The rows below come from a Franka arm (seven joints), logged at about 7 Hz.
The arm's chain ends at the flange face. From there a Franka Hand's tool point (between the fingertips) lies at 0.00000 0.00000 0.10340 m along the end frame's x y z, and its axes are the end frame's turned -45 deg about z.
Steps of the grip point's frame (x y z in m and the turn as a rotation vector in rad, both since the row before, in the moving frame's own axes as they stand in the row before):
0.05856 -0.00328 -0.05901 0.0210 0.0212 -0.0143
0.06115 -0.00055 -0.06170 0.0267 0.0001 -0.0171
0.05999 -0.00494 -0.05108 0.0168 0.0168 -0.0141
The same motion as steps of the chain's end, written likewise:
0.03910 -0.04064 -0.05896 0.0298 0.0001 -0.0143
0.04481 -0.04169 -0.06166 0.0190 -0.0188 -0.0171
0.03894 -0.04346 -0.05105 0.0238 0.0000 -0.0141

